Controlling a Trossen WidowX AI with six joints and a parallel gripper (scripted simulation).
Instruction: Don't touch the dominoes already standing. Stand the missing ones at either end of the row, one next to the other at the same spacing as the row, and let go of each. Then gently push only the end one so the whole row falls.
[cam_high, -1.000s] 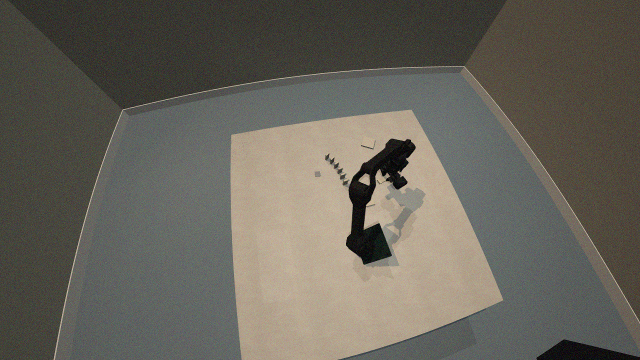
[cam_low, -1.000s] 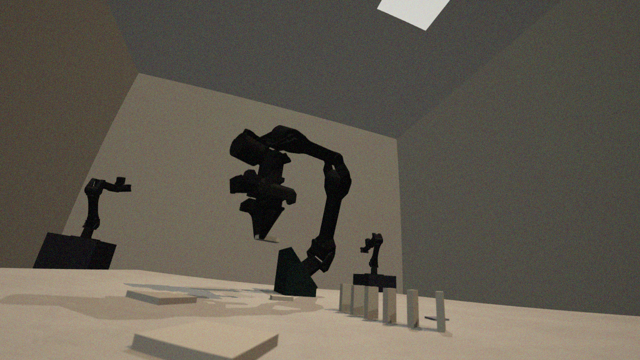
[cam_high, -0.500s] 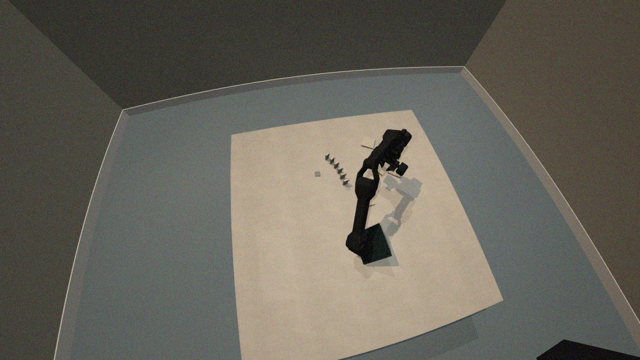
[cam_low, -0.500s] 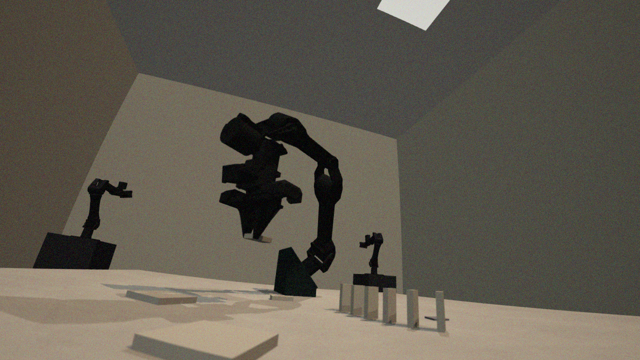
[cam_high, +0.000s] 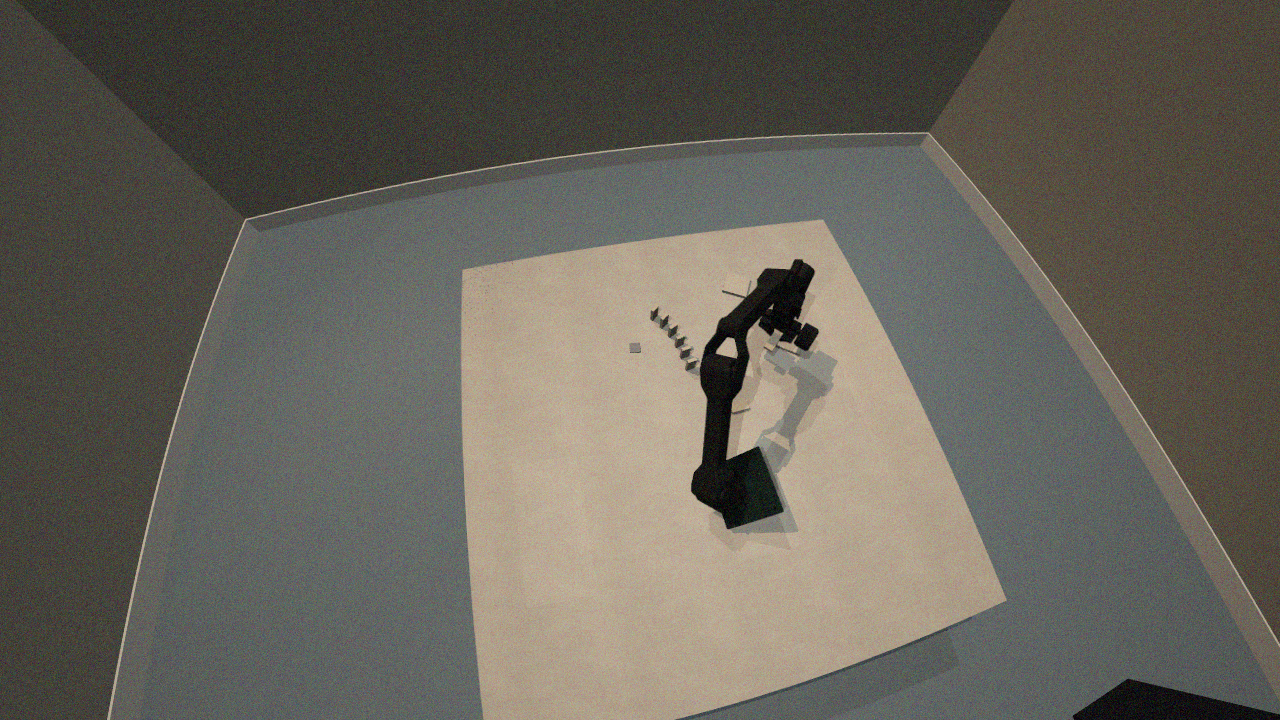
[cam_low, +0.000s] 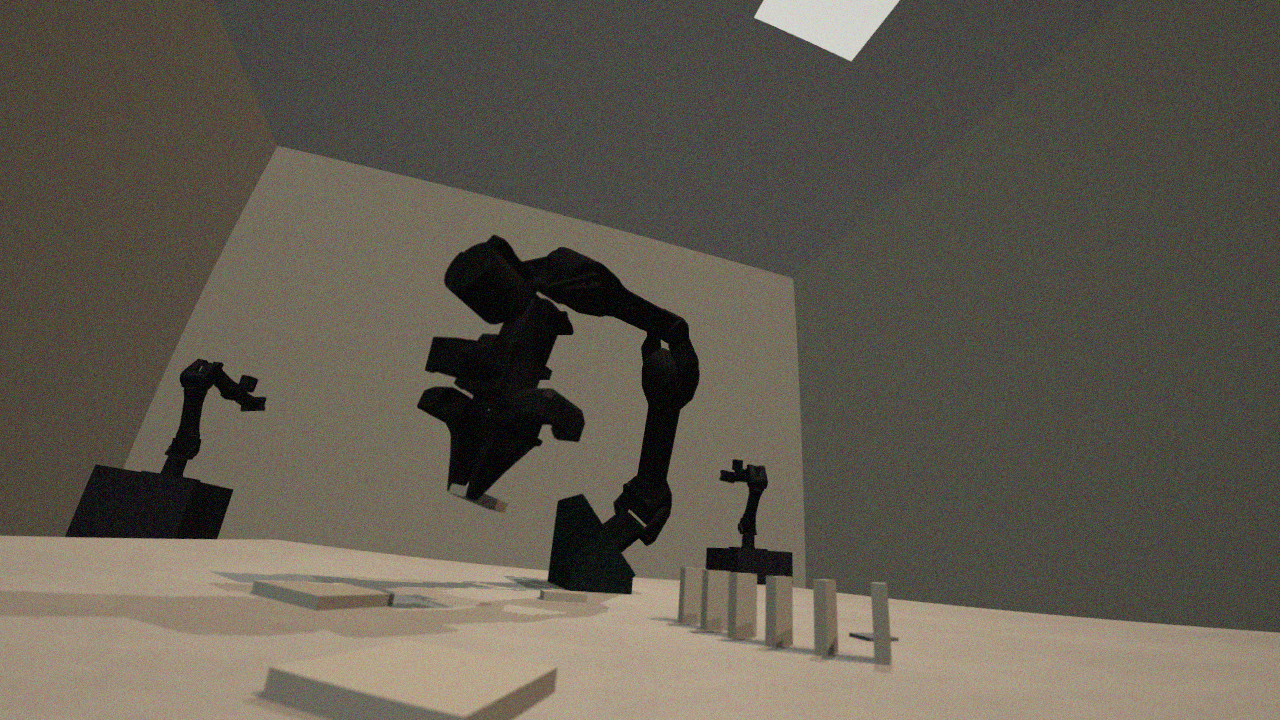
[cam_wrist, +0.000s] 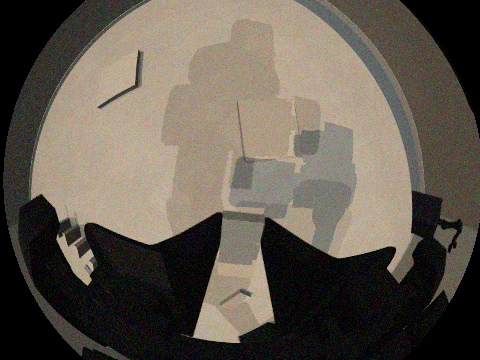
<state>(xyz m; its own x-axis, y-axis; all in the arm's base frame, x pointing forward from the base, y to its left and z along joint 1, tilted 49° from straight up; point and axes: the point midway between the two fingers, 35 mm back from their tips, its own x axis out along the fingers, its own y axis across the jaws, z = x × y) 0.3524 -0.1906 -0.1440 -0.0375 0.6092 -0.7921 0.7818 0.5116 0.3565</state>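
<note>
Now: the mat 20 mm ahead of my gripper tip, 90 mm to the right of it and 90 mm below it. Also, from my gripper tip: grey square (110 mm ahead, 370 mm to the left, 90 mm below).
</note>
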